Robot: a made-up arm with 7 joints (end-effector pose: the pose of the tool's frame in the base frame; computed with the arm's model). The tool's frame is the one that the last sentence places.
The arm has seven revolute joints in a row. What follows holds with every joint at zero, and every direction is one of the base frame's.
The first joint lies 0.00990 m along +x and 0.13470 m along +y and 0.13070 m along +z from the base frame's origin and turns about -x.
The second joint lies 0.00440 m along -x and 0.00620 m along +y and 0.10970 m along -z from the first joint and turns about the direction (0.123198, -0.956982, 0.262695).
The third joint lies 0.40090 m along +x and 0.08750 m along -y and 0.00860 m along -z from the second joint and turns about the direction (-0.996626, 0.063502, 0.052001).
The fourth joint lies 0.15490 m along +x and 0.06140 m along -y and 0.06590 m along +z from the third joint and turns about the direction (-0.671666, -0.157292, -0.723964).
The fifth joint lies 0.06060 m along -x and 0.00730 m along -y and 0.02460 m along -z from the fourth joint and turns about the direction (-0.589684, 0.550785, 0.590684).
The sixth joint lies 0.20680 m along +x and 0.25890 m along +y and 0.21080 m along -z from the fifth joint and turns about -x.
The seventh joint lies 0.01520 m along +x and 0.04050 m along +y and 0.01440 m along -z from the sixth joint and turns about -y.
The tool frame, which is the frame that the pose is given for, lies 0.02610 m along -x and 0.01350 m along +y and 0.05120 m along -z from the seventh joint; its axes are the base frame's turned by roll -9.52, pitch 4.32 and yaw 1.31 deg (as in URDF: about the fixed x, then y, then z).
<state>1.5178 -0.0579 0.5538 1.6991 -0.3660 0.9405 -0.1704</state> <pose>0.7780 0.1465 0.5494 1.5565 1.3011 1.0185</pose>
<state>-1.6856 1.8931 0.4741 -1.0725 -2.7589 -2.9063 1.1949</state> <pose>-0.0586 -0.5025 -0.2752 0.4727 -0.7390 -1.1329</pose>
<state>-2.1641 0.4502 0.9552 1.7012 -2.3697 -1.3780 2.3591</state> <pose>0.2409 -0.1536 0.2997 0.2885 1.0088 0.2099</pose>
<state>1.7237 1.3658 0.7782 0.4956 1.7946 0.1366 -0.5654</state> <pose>0.1741 0.2693 0.4389 2.3647 0.2155 1.6908</pose>
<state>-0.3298 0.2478 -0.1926 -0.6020 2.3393 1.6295 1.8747</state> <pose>0.5138 -0.0734 -0.3399 0.0317 0.9014 -2.0650</pose>
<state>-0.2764 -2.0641 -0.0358 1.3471 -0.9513 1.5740 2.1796</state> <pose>-0.2061 -0.3601 -0.7328 -1.0118 0.0398 2.4367</pose>
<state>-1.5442 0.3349 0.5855 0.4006 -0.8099 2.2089 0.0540</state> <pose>0.8006 -0.0428 0.0911 -0.9459 0.8738 -0.8570</pose>
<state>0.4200 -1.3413 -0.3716 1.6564 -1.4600 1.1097 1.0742</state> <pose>0.3900 -0.6567 -0.0780 2.9328 0.3051 -0.1079</pose>
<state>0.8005 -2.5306 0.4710 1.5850 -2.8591 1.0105 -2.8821</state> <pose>-0.0393 -0.2300 -0.1867 -0.1995 1.3577 -2.1018</pose>
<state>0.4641 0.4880 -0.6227 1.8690 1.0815 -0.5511 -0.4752</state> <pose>0.5629 -0.0365 -0.1475 -0.2214 0.8405 -1.0765</pose>
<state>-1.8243 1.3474 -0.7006 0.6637 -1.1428 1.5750 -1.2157</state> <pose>0.2596 -0.5789 -0.1606 2.5372 1.0281 0.1452</pose>
